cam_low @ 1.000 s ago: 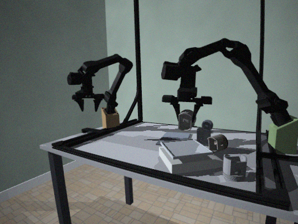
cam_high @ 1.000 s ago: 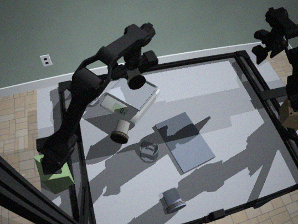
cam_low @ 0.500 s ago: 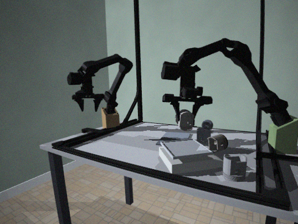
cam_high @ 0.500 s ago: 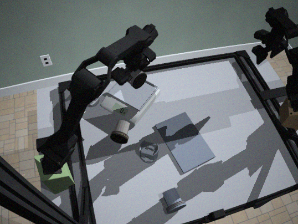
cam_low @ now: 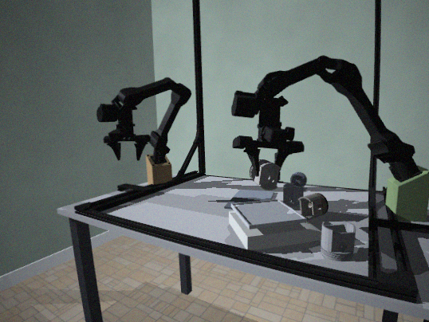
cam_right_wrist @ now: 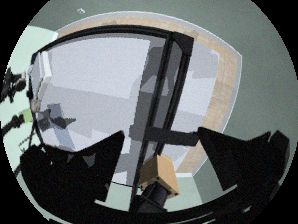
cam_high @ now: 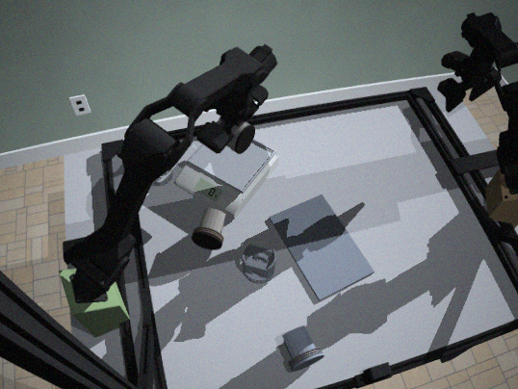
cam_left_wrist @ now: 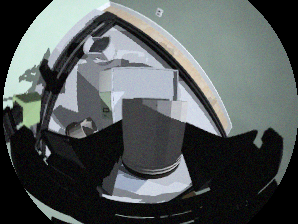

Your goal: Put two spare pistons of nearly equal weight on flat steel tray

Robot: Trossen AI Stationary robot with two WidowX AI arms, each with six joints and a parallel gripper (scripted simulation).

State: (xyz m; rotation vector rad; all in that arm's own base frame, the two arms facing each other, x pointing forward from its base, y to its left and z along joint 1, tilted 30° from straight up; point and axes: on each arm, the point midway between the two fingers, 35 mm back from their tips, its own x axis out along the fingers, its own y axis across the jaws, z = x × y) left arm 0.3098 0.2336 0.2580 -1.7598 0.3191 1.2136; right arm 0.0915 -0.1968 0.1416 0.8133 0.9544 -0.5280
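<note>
The white scale lies 140 mm below my left hand and 20 mm ahead of it. Also, from my left hand: flat steel tray (250 mm behind, 190 mm below, 150 mm to the right).
</note>
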